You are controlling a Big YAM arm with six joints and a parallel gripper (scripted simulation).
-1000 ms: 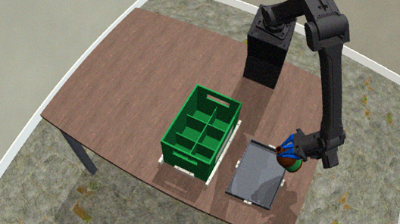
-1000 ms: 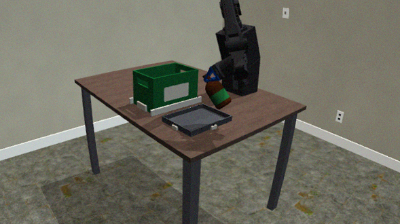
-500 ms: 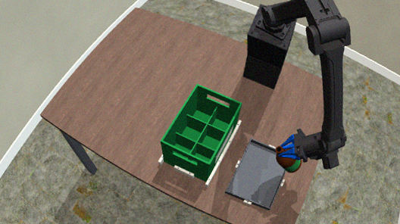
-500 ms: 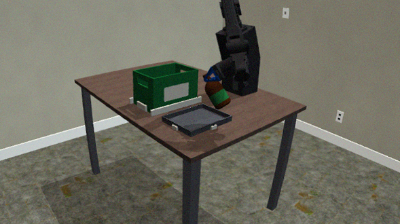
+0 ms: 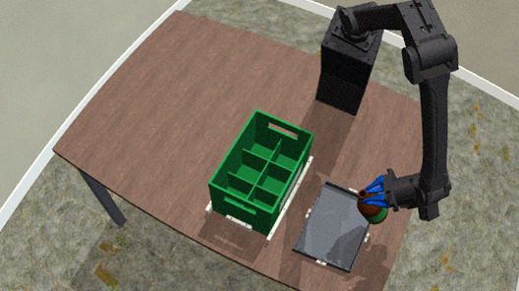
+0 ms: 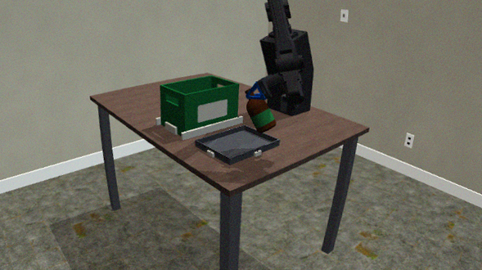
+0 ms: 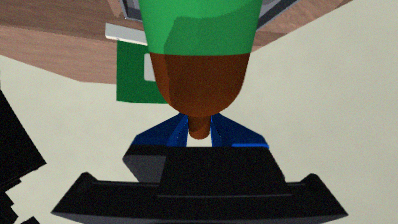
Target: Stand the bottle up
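Right now my hand is 2 cm past the bottle, 3 cm to the right of it and 4 cm above it. From my hand the other things lie so: tray (3 cm ahead, 2 cm to the right, 18 cm below); then green crate (4 cm ahead, 29 cm to the right, 11 cm below).
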